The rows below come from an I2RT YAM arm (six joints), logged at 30 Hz.
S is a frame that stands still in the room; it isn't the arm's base.
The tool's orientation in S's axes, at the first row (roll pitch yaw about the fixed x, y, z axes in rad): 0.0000 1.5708 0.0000
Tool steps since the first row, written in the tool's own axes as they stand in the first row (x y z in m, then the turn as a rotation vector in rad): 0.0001 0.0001 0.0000 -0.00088 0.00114 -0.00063; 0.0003 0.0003 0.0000 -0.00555 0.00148 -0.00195; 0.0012 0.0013 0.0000 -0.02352 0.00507 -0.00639; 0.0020 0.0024 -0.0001 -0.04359 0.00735 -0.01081; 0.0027 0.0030 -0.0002 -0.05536 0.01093 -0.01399; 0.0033 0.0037 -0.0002 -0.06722 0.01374 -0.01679; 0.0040 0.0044 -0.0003 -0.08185 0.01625 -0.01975; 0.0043 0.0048 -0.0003 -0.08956 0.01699 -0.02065; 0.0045 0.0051 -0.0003 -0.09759 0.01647 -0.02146; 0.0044 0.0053 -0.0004 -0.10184 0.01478 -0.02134; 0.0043 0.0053 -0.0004 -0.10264 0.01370 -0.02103; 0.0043 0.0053 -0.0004 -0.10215 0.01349 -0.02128
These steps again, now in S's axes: 0.0000 0.0001 -0.0001 -0.00063 0.00114 0.00088; 0.0000 0.0003 -0.0003 -0.00195 0.00148 0.00555; 0.0000 0.0013 -0.0012 -0.00639 0.00507 0.02352; -0.0001 0.0024 -0.0020 -0.01081 0.00735 0.04359; -0.0002 0.0030 -0.0027 -0.01399 0.01093 0.05536; -0.0002 0.0037 -0.0033 -0.01679 0.01374 0.06722; -0.0003 0.0044 -0.0040 -0.01975 0.01625 0.08185; -0.0003 0.0048 -0.0043 -0.02065 0.01699 0.08956; -0.0003 0.0051 -0.0045 -0.02146 0.01647 0.09759; -0.0004 0.0053 -0.0044 -0.02134 0.01478 0.10184; -0.0004 0.0053 -0.0043 -0.02103 0.01370 0.10264; -0.0004 0.0053 -0.0043 -0.02128 0.01349 0.10215
